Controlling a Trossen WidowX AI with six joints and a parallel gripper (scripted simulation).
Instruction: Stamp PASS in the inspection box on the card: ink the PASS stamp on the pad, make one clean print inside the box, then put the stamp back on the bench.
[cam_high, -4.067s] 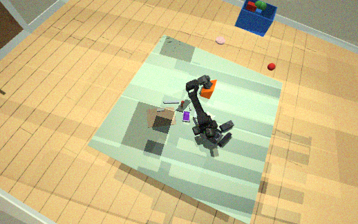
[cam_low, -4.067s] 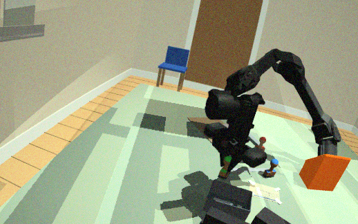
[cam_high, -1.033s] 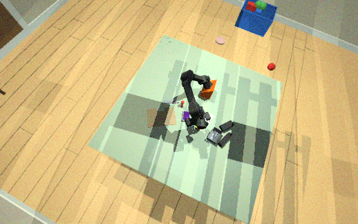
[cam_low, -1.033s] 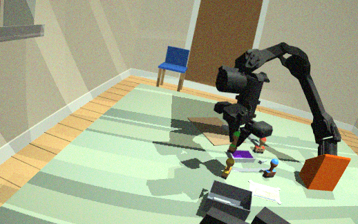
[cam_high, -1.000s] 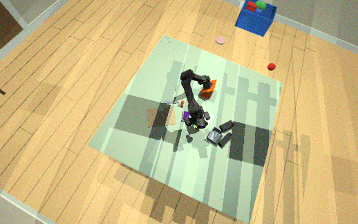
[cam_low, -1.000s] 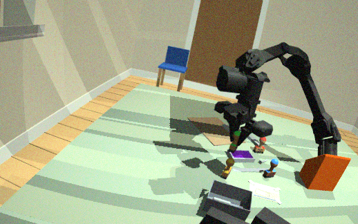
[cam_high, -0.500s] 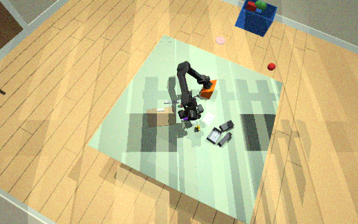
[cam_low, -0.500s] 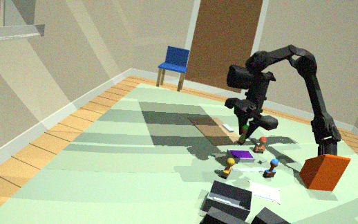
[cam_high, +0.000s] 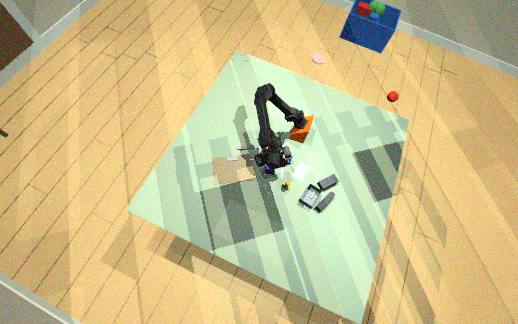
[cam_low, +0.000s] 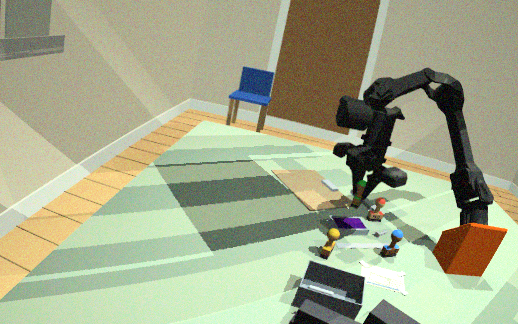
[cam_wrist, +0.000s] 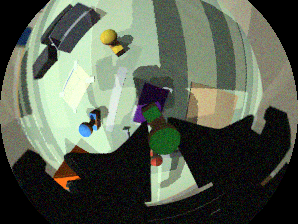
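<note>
Now: the purple ink pad 8 cm below my gripper tip. Also, from my gripper tip: blue-knobbed stamp (11 cm behind, 7 cm to the left, 7 cm below); red-knobbed stamp (8 cm to the right, 8 cm behind, 7 cm below); green-knobbed stamp (right at my gripper tip).
</note>
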